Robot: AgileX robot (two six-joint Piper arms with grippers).
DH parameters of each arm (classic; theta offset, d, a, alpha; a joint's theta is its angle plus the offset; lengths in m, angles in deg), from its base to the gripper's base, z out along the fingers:
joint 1: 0 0.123 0 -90
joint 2: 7.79 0 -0.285 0
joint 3: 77.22 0 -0.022 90
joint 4: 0 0.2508 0 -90
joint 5: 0 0 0.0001 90
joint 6: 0 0.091 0 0
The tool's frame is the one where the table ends.
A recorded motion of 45 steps. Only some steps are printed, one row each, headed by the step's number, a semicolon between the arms.
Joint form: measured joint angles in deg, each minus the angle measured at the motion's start. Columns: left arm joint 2, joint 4, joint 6, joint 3, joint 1, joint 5; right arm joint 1, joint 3, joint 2, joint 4, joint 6, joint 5.
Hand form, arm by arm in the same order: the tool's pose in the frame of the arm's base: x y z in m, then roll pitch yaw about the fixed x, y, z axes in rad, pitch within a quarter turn. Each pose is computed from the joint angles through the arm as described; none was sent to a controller.
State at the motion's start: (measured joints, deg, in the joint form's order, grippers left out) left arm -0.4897 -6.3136 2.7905 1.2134 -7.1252 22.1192; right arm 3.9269 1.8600 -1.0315 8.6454 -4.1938 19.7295
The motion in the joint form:
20: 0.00 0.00 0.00 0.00 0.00 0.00; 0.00 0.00 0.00 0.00 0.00 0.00
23: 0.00 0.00 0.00 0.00 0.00 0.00; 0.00 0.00 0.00 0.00 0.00 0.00
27: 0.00 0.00 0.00 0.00 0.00 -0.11; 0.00 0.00 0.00 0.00 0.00 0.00
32: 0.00 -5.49 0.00 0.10 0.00 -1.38; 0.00 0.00 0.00 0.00 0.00 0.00
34: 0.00 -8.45 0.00 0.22 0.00 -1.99; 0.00 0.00 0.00 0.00 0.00 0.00
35: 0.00 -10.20 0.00 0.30 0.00 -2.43; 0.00 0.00 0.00 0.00 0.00 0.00
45: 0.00 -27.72 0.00 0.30 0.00 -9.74; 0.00 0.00 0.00 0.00 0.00 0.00
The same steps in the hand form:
20: 0.0515 -0.0102 0.1720 -2.9360 1.2547 -3.0934; 0.0527 0.0083 0.1725 2.8484 1.2908 2.9585
23: 0.0515 -0.0102 0.1720 -2.9360 1.2547 -3.0934; 0.0527 0.0083 0.1725 2.8484 1.2908 2.9585
27: 0.0515 -0.0102 0.1722 -2.9349 1.2566 -3.0921; 0.0527 0.0083 0.1725 2.8484 1.2908 2.9585
32: 0.0518 -0.0131 0.1740 -2.6242 1.2455 -2.8006; 0.0527 0.0083 0.1725 2.8484 1.2908 2.9585
34: 0.0519 -0.0146 0.1746 -2.4759 1.2262 -2.6618; 0.0527 0.0083 0.1725 2.8484 1.2908 2.9585
35: 0.0520 -0.0153 0.1750 -2.3943 1.2127 -2.5852; 0.0527 0.0083 0.1725 2.8484 1.2908 2.9585
45: 0.0540 -0.0178 0.1884 -1.7796 1.0132 -1.9940; 0.0527 0.0083 0.1725 2.8484 1.2908 2.9585

